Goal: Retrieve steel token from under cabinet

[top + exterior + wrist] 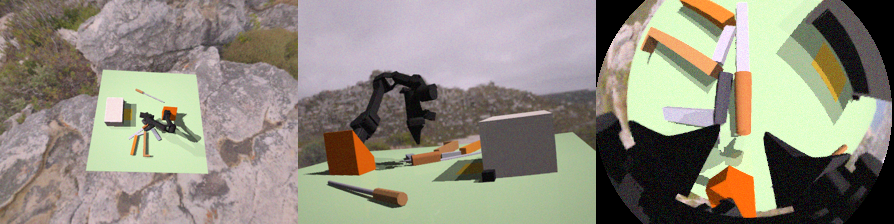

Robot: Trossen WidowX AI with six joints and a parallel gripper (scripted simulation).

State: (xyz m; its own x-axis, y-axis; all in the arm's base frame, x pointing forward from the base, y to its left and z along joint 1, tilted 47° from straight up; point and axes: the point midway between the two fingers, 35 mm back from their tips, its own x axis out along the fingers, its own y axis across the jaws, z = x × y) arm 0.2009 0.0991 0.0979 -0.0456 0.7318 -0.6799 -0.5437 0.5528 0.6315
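Now: gripper tip 10 cm past the grey bar, 10 cm to the right of it and 7 cm above it. Also, from my gripper tip: grey token: 42 cm ahead, 6 cm to the right, 8 cm below; then orange bar: 13 cm ahead, 26 cm to the left, 6 cm below.
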